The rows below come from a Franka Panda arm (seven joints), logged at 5 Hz.
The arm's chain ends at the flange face. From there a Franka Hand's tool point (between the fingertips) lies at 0.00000 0.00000 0.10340 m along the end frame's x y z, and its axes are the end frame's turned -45 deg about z.
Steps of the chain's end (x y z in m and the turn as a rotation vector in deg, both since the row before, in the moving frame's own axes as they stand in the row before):
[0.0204 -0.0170 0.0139 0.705 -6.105 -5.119]
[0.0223 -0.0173 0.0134 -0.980 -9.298 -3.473]
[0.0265 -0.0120 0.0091 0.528 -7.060 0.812]
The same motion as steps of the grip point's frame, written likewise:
[0.0192 -0.0060 0.0133 4.815 -3.818 -5.119]
[0.0146 -0.0066 0.0120 5.882 -7.268 -3.473]
[0.0190 0.0005 0.0083 5.366 -4.619 0.812]

